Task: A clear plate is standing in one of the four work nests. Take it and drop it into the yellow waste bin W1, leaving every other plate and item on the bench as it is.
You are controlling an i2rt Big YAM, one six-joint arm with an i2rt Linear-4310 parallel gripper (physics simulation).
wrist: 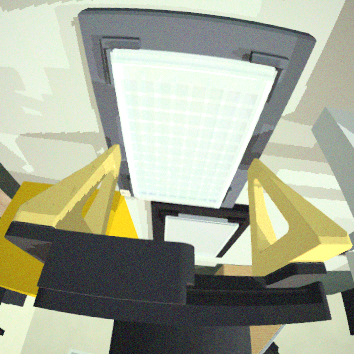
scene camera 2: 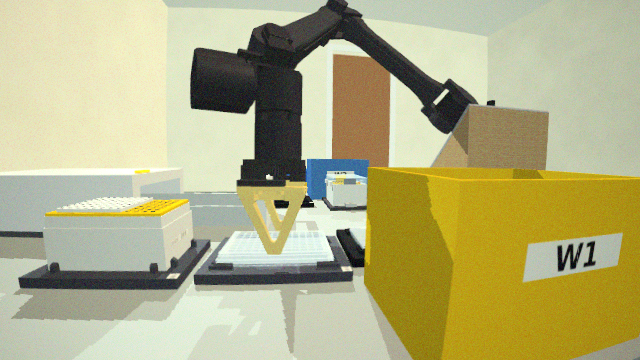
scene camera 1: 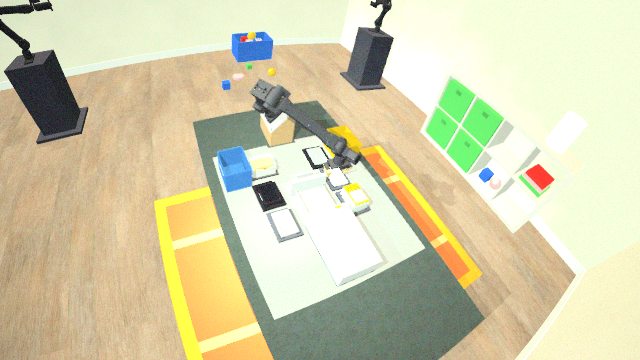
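Seen in the pictures: gripper, fingertip midpoint: (wrist: 186,156) (scene camera 2: 278,241) (scene camera 1: 335,175); arm's base, link origin: (scene camera 2: 481,148).
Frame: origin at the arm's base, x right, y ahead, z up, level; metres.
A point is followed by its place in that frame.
Note:
The clear plate (scene camera 1: 338,178) {x -0.191, y 0.474, z -0.128 m} (scene camera 2: 277,245) (wrist: 190,120) {x -0.188, y 0.475, z -0.132 m} lies flat in a dark grey nest (scene camera 2: 275,279) {x -0.252, y 0.447, z -0.147 m} (wrist: 200,26) {x -0.188, y 0.524, z -0.141 m}, between the yellow-topped tip box and the yellow bin. My gripper (scene camera 2: 275,240) {x -0.188, y 0.446, z -0.129 m} (wrist: 186,156) {x -0.188, y 0.446, z -0.129 m} is open and points down over the plate. Its tan fingers stand wide apart, one toward each side of the plate, with nothing held. In the scene camera 2 view the near fingertip is low, in front of the plate's near side; whether it touches cannot be told. The yellow waste bin W1 (scene camera 1: 351,135) {x -0.386, y 0.255, z -0.048 m} (scene camera 2: 410,260) {x -0.349, y 0.356, z -0.090 m} (wrist: 15,205) {x -0.380, y 0.355, z -0.118 m} stands beside the nest.
A tip box (scene camera 1: 356,196) {x -0.186, y 0.644, z -0.077 m} (scene camera 2: 120,240) {x -0.242, y 0.606, z -0.108 m} stands on a neighbouring nest. A black nest with a pale plate (scene camera 1: 316,156) {x -0.156, y 0.282, z -0.133 m} (wrist: 200,235) {x -0.160, y 0.301, z -0.134 m} lies near W1. A white machine (scene camera 1: 345,245) {x 0.014, y 0.870, z -0.051 m}, a blue bin (scene camera 1: 235,170) {x 0.301, y 0.234, z -0.150 m}, a black plate (scene camera 1: 269,195) {x 0.191, y 0.464, z -0.129 m} and a wooden block (scene camera 2: 507,137) {x -0.086, y 0.014, z 0.019 m} are also there.

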